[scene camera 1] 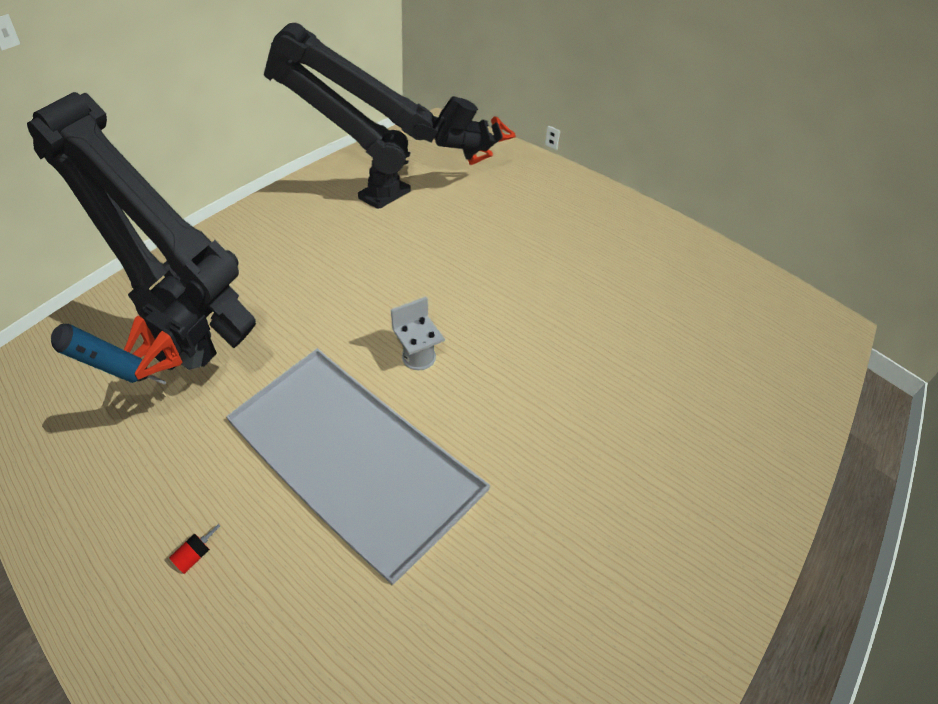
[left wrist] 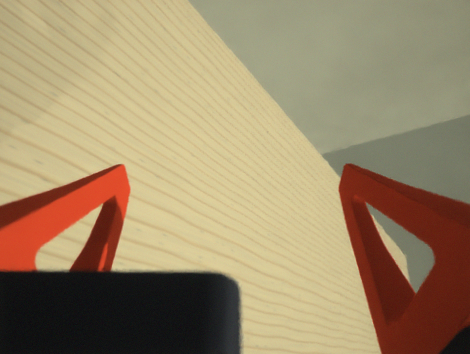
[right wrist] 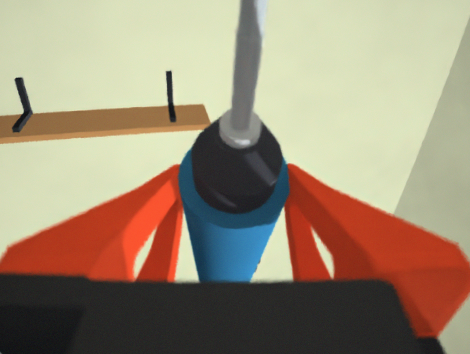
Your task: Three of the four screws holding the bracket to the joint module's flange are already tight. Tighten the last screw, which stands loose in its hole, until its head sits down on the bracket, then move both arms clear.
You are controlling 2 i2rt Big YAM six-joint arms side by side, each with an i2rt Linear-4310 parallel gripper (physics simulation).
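Frame: origin at the left arm's base, x ahead, y left, z up, level; centimetres.
Where they show: left gripper, fingertip midpoint: [scene camera 1: 503,144] [left wrist: 234,176]; right gripper, fingertip midpoint: [scene camera 1: 128,370] [right wrist: 233,177]; left arm's base, origin of the base link: [scene camera 1: 384,194].
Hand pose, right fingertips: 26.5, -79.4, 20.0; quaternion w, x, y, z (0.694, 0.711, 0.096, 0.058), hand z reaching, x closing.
Note:
Each offset is from my right fingertips to the centre of the thing, as dx, dy, dz.
The light grey bracket @[+19.3, +44.7, -11.8] [scene camera 1: 409,312] sits on the round grey joint module @[+19.3, +44.7, -16.9] [scene camera 1: 418,358] in the middle of the table, with four dark screw heads on it. Which head stands higher is too small to tell. My right gripper [scene camera 1: 143,367] [right wrist: 233,177] is shut on a blue electric screwdriver @[+0.2, -0.9, +3.0] [scene camera 1: 98,353] [right wrist: 227,245], held tilted above the table at the left of the scene view; its metal bit points up in the right wrist view. My left gripper [scene camera 1: 496,145] [left wrist: 234,176] is open and empty at the far edge of the table, away from the bracket.
A shallow grey tray @[+25.3, +21.1, -19.2] [scene camera 1: 401,418] lies in front of the joint module. A small red and black screwdriver @[+20.8, -7.7, -18.3] [scene camera 1: 188,553] lies on the table at the lower left. Walls stand behind both arms. A wooden rail [right wrist: 100,121] with black hooks shows in the right wrist view.

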